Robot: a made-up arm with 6 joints.
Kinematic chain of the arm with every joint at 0, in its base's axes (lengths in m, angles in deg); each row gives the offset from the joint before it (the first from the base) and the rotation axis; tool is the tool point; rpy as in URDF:
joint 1: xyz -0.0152 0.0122 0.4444 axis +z
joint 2: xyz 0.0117 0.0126 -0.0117 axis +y
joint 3: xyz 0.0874 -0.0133 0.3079 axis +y
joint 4: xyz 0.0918 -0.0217 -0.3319 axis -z
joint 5: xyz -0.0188 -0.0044 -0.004 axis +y
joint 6: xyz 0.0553 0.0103 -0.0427 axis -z
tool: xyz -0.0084 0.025 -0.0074 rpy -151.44 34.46 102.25
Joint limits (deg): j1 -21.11..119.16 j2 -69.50..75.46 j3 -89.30..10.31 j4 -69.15..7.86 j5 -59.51..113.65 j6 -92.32..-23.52
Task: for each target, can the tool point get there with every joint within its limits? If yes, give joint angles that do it. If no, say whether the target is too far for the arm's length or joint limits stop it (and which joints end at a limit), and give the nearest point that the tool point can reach.
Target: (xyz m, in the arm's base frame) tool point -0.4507 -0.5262 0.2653
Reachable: no: joint limits stop it (at a limit: joint 1, joint 2, joint 4, joint 6) | nearest point -0.0645 -0.0678 0.3227 | short by 0.602 m
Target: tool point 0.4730 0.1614 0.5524
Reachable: yes | joints 17.76 9.23 -59.83 -0.64 5.14 -50.08
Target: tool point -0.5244 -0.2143 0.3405
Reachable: no: joint limits stop it (at a limit: joint 1, joint 2, joint 3, joint 4, joint 6) | nearest point -0.0820 -0.0454 0.3231 | short by 0.474 m
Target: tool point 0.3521 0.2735 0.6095
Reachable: yes | joints 37.25 -0.30 -49.53 -5.01 -41.09 -73.45
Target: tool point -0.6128 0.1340 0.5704
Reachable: no: joint limits stop it (at a limit: joint 1, joint 6) | nearest point -0.2336 0.3456 0.5704 | short by 0.434 m
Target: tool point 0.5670 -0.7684 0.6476
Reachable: no: too far | nearest point 0.4932 -0.2795 0.5828 | short by 0.499 m
